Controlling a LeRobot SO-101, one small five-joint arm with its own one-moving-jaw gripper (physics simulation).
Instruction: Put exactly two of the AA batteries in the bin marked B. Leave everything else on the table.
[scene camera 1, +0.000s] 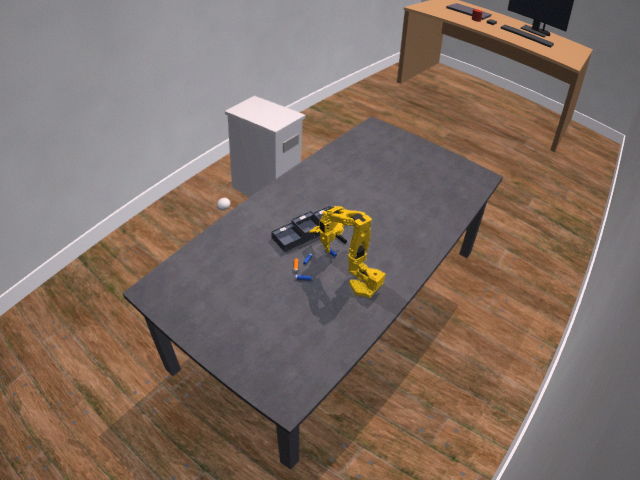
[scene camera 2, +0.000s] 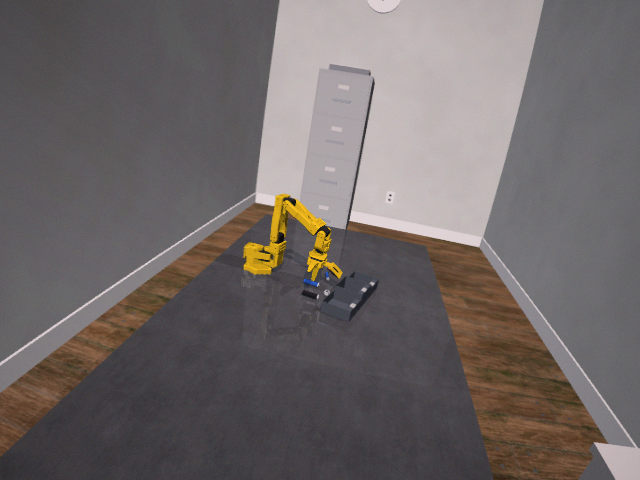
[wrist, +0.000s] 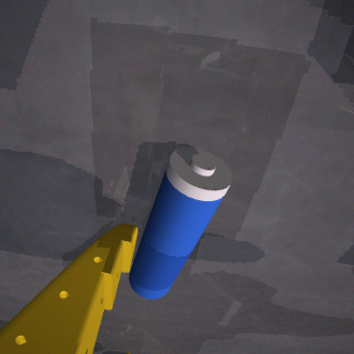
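Where they show: end effector, tool point: (scene camera 1: 328, 251) (scene camera 2: 312, 280) (wrist: 134, 242); arm's base, origin of the base link: (scene camera 1: 361, 282) (scene camera 2: 265, 268).
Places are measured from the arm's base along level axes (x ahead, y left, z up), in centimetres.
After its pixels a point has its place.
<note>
A blue AA battery (scene camera 1: 332, 253) {x 14.5, y -3.7, z 1.1 cm} (scene camera 2: 311, 282) {x 15.8, y -4.9, z 1.1 cm} (wrist: 180, 225) {x 17.0, y -4.7, z 1.4 cm} lies on the table at my fixed jaw's tip. My gripper (scene camera 1: 320, 241) (scene camera 2: 327, 277) is open and low over it; in the wrist view the notched fixed jaw (wrist: 107, 267) {x 16.8, y -3.3, z 2.5 cm} is left of the battery and the moving jaw is out of the picture. Another blue battery (scene camera 1: 307, 258) {x 19.6, y 3.4, z 1.0 cm} (scene camera 2: 327, 275) {x 19.7, y 2.7, z 0.9 cm}, a third blue one (scene camera 1: 303, 277) {x 15.0, y 11.2, z 1.3 cm} and an orange one (scene camera 1: 296, 264) {x 20.4, y 8.2, z 1.4 cm} lie nearby. A black battery (scene camera 1: 341, 239) {x 16.2, y -11.3, z 1.1 cm} (scene camera 2: 310, 294) {x 16.9, y -12.5, z 1.1 cm} lies near the bins. The dark bin row (scene camera 1: 284, 247) {x 28.1, y 5.3, z 2.1 cm} (scene camera 2: 336, 308) {x 25.0, y -20.0, z 2.6 cm} has labels too small to read; the arm partly hides it.
A pale nut (scene camera 2: 326, 292) {x 21.0, y -8.8, z 0.8 cm} lies between the black battery and the bin row. The arm's yellow base (scene camera 1: 363, 287) {x -2.6, y 2.7, z 1.7 cm} (scene camera 2: 257, 268) {x -1.5, y -4.7, z 1.7 cm} stands on the dark table (scene camera 1: 232, 320) {x 21.1, y 38.5, z 0.0 cm} (scene camera 2: 232, 392) {x 9.9, y -55.4, z 0.0 cm}. A light cabinet (scene camera 1: 253, 149) stands beyond the table's far edge.
</note>
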